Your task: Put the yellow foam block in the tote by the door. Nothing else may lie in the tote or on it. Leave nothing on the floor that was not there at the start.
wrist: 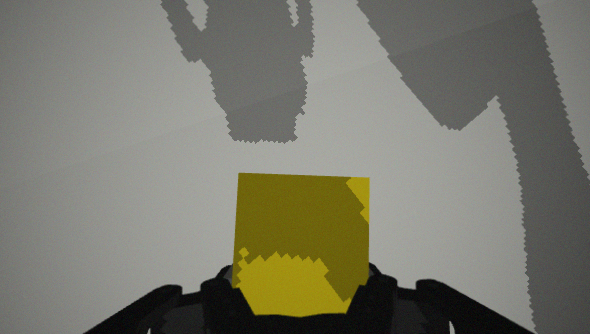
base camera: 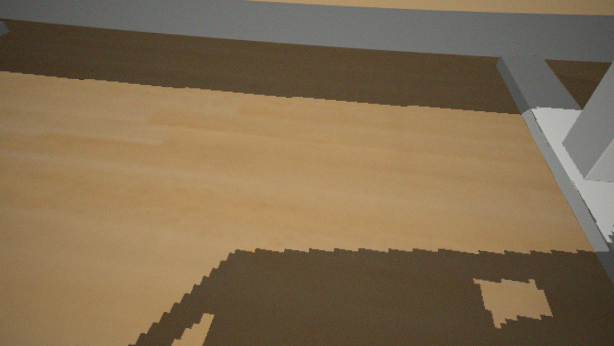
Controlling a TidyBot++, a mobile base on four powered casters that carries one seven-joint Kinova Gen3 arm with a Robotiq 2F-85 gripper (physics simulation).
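Places are measured from the arm's base along level axes (x right, y back, z down), in metres.
Pixels of known places: gripper, fingertip midpoint: (wrist: 298, 271).
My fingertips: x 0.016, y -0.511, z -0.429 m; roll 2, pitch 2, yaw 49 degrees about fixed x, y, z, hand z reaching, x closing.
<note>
Behind a point stands the place of what it marks.
The yellow foam block (wrist: 300, 220) @[z -0.472, x 0.044, y -0.534 m] is in the lower middle of the wrist view, between the two black fingers. My gripper (wrist: 298, 271) @[z -0.429, x 0.016, y -0.511 m] is shut on it, with a finger against its left side and one against its right side. The block is above a pale grey surface (wrist: 110, 210) @[z -0.323, x -0.080, y -0.667 m], and the gripper's shadow lies apart from the block, beyond its upper edge. The lower end of the block is hidden by the gripper. The tote and the door do not show in either view. The gripper does not show in the base camera.
The base camera shows a wooden floor (base camera: 275, 170) @[z 0.397, x -0.051, y -0.500 m] with dark shadows on it. A long grey beam (base camera: 310, 30) @[z 0.362, x 0.005, y -0.961 m] crosses the top. Another grey beam (base camera: 535, 82) @[z 0.372, x 0.419, y -0.714 m] runs down the right side, beside a white surface (base camera: 555, 124) @[z 0.372, x 0.386, y -0.578 m] and a grey upright (base camera: 592, 130) @[z 0.321, x 0.363, y -0.490 m].
</note>
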